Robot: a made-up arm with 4 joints.
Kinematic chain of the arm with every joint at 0, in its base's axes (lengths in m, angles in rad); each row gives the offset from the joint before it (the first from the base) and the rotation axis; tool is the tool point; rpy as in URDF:
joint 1: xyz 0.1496 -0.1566 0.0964 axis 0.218 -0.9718 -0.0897
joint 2: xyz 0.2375 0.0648 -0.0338 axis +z
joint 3: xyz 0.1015 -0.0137 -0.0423 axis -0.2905 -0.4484 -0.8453
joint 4: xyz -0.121 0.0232 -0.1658 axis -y
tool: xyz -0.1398 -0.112 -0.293 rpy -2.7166 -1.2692 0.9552
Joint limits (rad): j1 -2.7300..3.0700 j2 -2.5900..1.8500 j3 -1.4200..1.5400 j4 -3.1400..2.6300
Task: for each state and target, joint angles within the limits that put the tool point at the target. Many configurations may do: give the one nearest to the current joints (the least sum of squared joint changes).
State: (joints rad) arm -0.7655 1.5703 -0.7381 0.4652
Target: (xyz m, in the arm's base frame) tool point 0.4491 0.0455 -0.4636
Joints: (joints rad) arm -0.1111 1.5291 0.0811 0.9673
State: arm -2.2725 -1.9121 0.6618 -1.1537
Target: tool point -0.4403 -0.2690 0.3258
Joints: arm -2.7300 -1.7067 1.1496 -1.1795
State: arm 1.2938 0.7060 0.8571 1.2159
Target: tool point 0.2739 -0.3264 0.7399
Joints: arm 1.8859 0.8200 0.9164 1.4708
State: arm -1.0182 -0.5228 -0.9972 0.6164
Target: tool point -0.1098 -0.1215 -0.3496
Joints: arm -0.6907 -0.8804 -1.2547 0.6597
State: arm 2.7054 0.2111 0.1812 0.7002
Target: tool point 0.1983 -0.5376 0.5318
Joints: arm 2.6821 -0.5660 0.6067 1.1505
